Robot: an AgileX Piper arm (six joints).
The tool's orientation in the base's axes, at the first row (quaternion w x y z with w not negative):
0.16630, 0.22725, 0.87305, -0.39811
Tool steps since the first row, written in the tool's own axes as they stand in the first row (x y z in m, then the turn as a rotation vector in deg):
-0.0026, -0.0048, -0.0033, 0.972, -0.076, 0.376
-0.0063, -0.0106, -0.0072, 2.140, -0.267, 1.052
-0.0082, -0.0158, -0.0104, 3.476, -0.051, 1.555
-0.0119, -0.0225, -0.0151, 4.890, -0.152, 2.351
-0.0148, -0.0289, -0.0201, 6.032, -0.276, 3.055
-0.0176, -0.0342, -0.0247, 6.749, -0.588, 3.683
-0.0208, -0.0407, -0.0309, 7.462, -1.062, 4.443
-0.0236, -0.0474, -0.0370, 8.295, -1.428, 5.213
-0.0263, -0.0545, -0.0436, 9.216, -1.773, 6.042
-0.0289, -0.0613, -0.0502, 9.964, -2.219, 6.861
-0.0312, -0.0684, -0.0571, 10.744, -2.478, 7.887
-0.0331, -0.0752, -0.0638, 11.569, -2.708, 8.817
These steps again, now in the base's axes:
-0.0007, -0.0009, 0.0063, -0.817, -0.077, -0.647
-0.0011, -0.0023, 0.0141, -1.827, -0.400, -1.504
-0.0026, -0.0033, 0.0202, -2.782, -0.309, -2.583
-0.0035, -0.0046, 0.0290, -3.938, -0.607, -3.686
-0.0050, -0.0052, 0.0375, -4.887, -0.920, -4.590
-0.0060, -0.0054, 0.0450, -5.587, -1.395, -5.128
-0.0074, -0.0053, 0.0544, -6.354, -2.067, -5.648
-0.0093, -0.0052, 0.0637, -7.165, -2.653, -6.297
-0.0115, -0.0049, 0.0735, -8.031, -3.248, -7.038
-0.0136, -0.0045, 0.0831, -8.807, -3.940, -7.628
-0.0162, -0.0039, 0.0929, -9.488, -4.675, -8.479
-0.0189, -0.0032, 0.1022, -10.202, -5.307, -9.309

